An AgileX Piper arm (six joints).
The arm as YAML. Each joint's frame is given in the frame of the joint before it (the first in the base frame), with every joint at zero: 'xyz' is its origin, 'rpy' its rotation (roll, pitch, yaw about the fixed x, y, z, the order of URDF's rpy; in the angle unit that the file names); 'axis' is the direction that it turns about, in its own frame. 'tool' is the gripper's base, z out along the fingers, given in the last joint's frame.
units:
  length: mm
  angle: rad
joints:
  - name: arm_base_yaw
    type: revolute
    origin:
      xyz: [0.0, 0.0, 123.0]
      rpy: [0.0, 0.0, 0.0]
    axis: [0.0, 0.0, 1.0]
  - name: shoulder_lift
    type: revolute
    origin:
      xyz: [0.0, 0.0, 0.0]
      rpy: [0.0, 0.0, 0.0]
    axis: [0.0, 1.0, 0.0]
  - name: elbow
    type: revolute
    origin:
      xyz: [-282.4, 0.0, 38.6]
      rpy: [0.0, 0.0, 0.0]
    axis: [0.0, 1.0, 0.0]
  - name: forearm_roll
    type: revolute
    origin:
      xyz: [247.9, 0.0, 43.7]
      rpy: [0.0, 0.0, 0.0]
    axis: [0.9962, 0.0, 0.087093]
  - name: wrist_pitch
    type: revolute
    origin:
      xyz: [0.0, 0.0, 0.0]
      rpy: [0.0, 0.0, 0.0]
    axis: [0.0, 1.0, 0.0]
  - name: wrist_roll
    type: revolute
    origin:
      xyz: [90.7, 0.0, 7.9]
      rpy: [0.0, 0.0, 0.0]
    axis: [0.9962, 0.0, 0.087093]
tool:
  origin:
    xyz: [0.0, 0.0, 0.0]
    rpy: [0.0, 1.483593, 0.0]
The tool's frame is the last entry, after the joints.
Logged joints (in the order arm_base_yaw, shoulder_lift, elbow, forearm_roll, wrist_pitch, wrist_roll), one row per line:
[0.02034, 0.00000, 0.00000, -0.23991, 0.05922, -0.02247]
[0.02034, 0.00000, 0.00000, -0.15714, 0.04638, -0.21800]
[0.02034, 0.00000, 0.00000, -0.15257, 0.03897, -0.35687]
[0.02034, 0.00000, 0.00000, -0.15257, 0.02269, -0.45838]
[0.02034, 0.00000, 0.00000, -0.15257, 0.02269, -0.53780]
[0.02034, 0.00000, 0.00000, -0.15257, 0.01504, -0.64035]
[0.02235, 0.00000, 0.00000, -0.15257, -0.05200, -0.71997]
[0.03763, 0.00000, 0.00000, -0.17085, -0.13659, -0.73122]
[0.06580, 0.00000, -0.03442, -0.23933, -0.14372, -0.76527]
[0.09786, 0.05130, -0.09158, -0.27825, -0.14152, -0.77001]
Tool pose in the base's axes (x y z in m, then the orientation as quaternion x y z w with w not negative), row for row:
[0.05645, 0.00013, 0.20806, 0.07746, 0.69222, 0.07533, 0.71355]
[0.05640, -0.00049, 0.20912, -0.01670, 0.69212, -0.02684, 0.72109]
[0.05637, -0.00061, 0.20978, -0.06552, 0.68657, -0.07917, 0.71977]
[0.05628, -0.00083, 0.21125, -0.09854, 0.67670, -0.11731, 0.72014]
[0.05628, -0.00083, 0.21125, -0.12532, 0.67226, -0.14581, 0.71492]
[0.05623, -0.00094, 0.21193, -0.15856, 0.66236, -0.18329, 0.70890]
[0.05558, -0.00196, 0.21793, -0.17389, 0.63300, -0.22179, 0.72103]
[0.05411, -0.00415, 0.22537, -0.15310, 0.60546, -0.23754, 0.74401]
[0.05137, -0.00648, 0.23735, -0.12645, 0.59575, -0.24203, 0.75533]
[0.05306, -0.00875, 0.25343, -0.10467, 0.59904, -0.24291, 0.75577]
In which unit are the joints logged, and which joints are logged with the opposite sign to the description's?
The joints are logged in radians. Opposite sign: arm_base_yaw, forearm_roll.
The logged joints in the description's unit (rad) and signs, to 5 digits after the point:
[-0.02034, 0.00000, 0.00000, 0.23991, 0.05922, -0.02247]
[-0.02034, 0.00000, 0.00000, 0.15714, 0.04638, -0.21800]
[-0.02034, 0.00000, 0.00000, 0.15257, 0.03897, -0.35687]
[-0.02034, 0.00000, 0.00000, 0.15257, 0.02269, -0.45838]
[-0.02034, 0.00000, 0.00000, 0.15257, 0.02269, -0.53780]
[-0.02034, 0.00000, 0.00000, 0.15257, 0.01504, -0.64035]
[-0.02235, 0.00000, 0.00000, 0.15257, -0.05200, -0.71997]
[-0.03763, 0.00000, 0.00000, 0.17085, -0.13659, -0.73122]
[-0.06580, 0.00000, -0.03442, 0.23933, -0.14372, -0.76527]
[-0.09786, 0.05130, -0.09158, 0.27825, -0.14152, -0.77001]

